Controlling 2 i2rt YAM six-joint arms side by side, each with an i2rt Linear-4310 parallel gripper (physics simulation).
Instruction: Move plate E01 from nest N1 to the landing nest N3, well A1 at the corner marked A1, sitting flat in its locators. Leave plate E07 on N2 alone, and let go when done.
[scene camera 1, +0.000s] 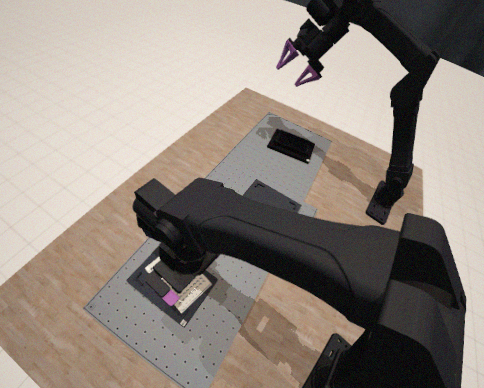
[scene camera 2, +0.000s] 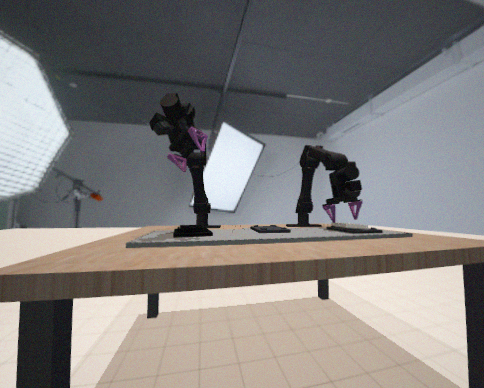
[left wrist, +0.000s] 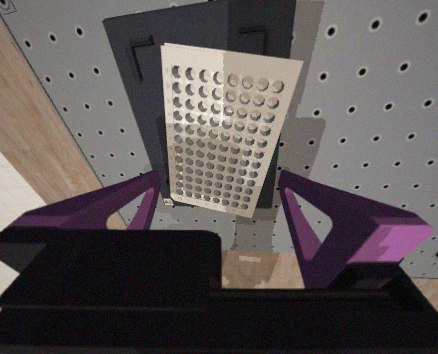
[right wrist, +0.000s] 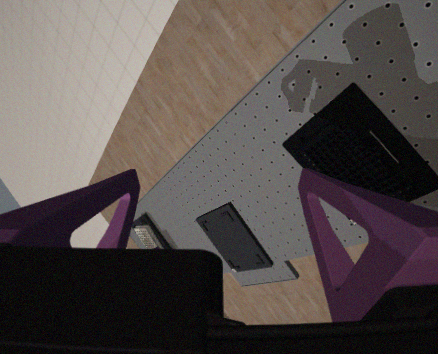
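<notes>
A white well plate (scene camera 1: 192, 296) (scene camera 2: 345, 226) (left wrist: 220, 135) (right wrist: 146, 236) lies turned askew over a dark nest (scene camera 1: 136, 278) (left wrist: 120, 40); one lower corner reaches past the nest's edge in the left wrist view. The nest's A1 tag (left wrist: 168, 202) shows beside the plate's lower left corner. My left gripper (scene camera 2: 345, 220) (left wrist: 219, 176) is open just above the plate, one finger towards each long side. A black plate (scene camera 1: 291, 143) (scene camera 2: 192, 230) (right wrist: 365, 145) sits on another nest. My right gripper (scene camera 1: 287, 77) (scene camera 2: 194, 160) (right wrist: 219, 177) is open, high up. Plate and nest numbers cannot be read.
A bare dark nest (scene camera 1: 265, 191) (scene camera 2: 270, 229) (right wrist: 235, 240) with corner locators lies between the two plates. All stand on a grey perforated board (scene camera 1: 115, 310) (scene camera 2: 230, 242) on a wooden table (scene camera 1: 75, 270) (scene camera 2: 250, 260). The left arm covers part of the board in scene camera 1.
</notes>
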